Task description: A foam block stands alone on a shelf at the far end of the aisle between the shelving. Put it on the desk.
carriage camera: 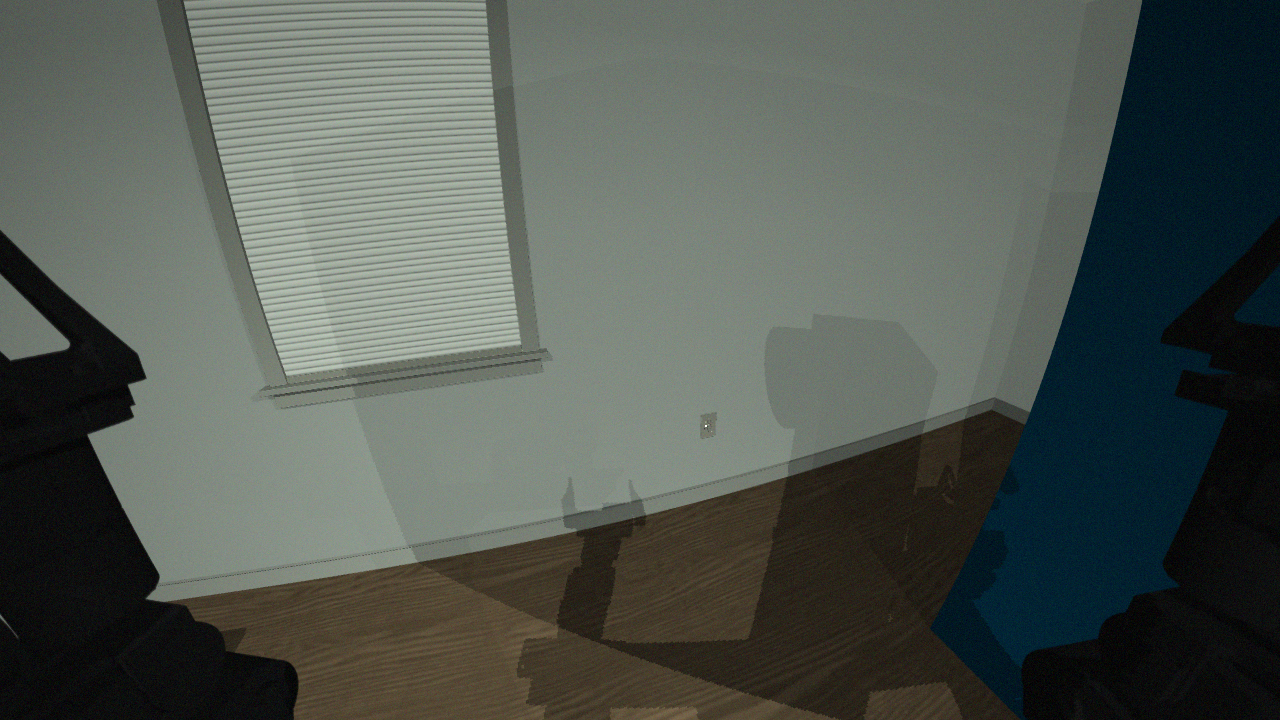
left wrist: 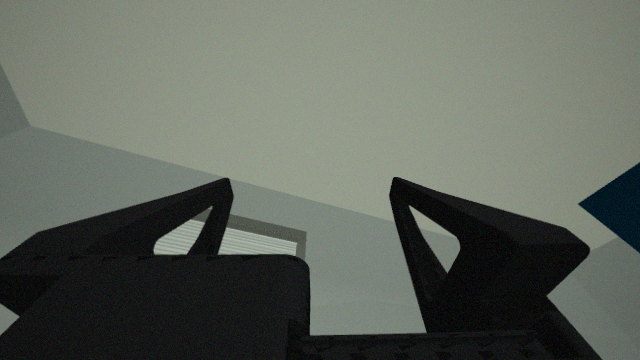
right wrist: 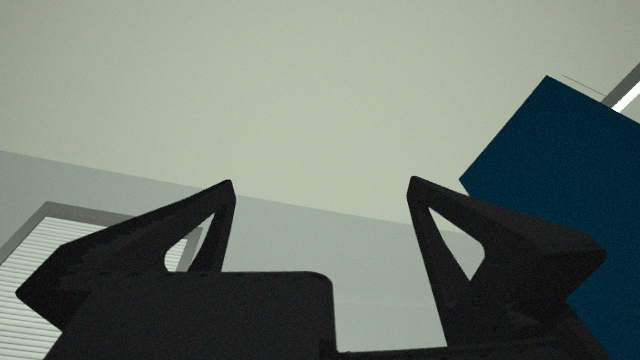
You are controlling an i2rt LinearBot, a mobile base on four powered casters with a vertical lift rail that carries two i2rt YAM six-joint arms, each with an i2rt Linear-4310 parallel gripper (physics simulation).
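Places are measured from the left arm's base along level axes (x left, y back, z up), in metres.
Pixels of known places: left gripper, fingertip midpoint: (left wrist: 311, 186); right gripper, fingertip midpoint: (right wrist: 321, 187).
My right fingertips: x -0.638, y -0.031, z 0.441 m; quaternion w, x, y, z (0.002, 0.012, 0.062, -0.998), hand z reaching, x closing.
Note:
Behind a point stands the place of what it marks.
My left gripper (left wrist: 311, 186) {x 0.003, y -0.026, z 0.443 m} is open and empty, its fingers wide apart and pointing up toward the ceiling and wall. My right gripper (right wrist: 321, 187) {x -0.638, y -0.031, z 0.441 m} is open and empty in the same way. In the carriage camera the dark arms stand at the left and right edges. A blue shelving panel (carriage camera: 1136, 358) {x -1.282, y -0.474, z 0.178 m} (left wrist: 617, 205) {x -1.264, y -0.531, z 0.975 m} (right wrist: 555, 160) {x -1.326, y -0.341, z 0.837 m} rises at the right of each view; its shelves do not show. The foam block and the desk do not show in these views.
A pale wall (carriage camera: 671, 223) {x -0.409, y -1.285, z 0.381 m} with a blind-covered window (carriage camera: 366, 197) {x 0.475, y -0.997, z 0.517 m} (right wrist: 25, 260) {x 0.755, y -0.907, z 0.920 m} stands ahead. A small wall outlet (carriage camera: 708, 425) {x -0.567, y -1.333, z -0.439 m} is above the baseboard (carriage camera: 304, 561) {x 1.052, y -0.816, z -0.749 m}. The wooden floor (carriage camera: 358, 635) {x 0.696, y -0.607, z -0.840 m} carries shadows of the robot. The blue panel bounds the right side. A ceiling light (right wrist: 627, 97) {x -2.032, y -0.319, z 1.237 m} shows at the far right.

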